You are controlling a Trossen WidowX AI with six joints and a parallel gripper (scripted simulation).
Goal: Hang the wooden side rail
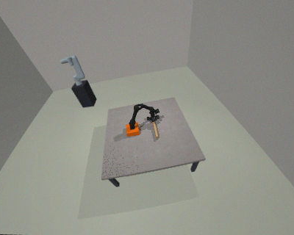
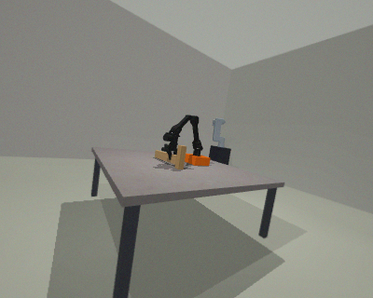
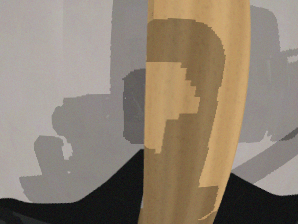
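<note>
Right now my gripper tip is 130 mm to the right of the upright headboard post, 40 mm below it and 10 mm past it.
</note>
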